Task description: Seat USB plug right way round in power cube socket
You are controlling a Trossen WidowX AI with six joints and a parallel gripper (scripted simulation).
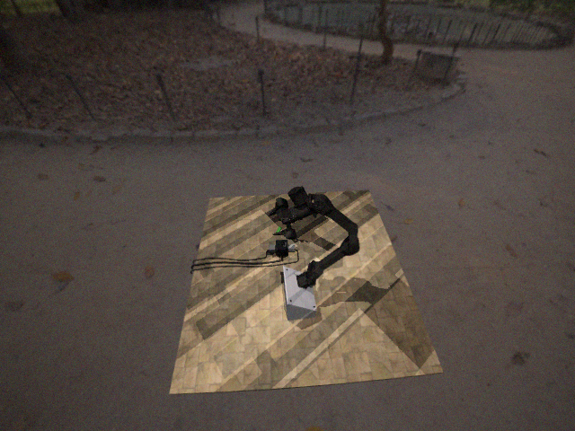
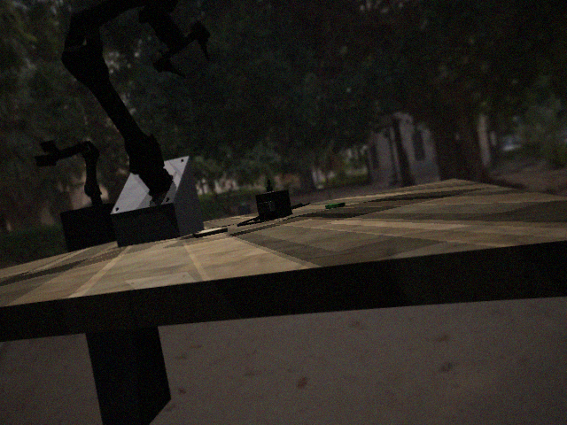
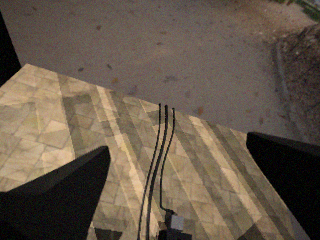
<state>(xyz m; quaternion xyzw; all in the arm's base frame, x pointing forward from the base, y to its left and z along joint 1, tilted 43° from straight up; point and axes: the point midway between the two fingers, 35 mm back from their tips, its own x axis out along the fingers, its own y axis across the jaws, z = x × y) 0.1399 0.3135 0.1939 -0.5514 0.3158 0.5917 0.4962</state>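
Now: the USB plug 400 mm below my gripper tip, 180 mm ahead of it and 80 mm to the right of it. The rest, counted from my gripper tip: green piece: 490 mm below, 350 mm ahead, 60 mm to the right.
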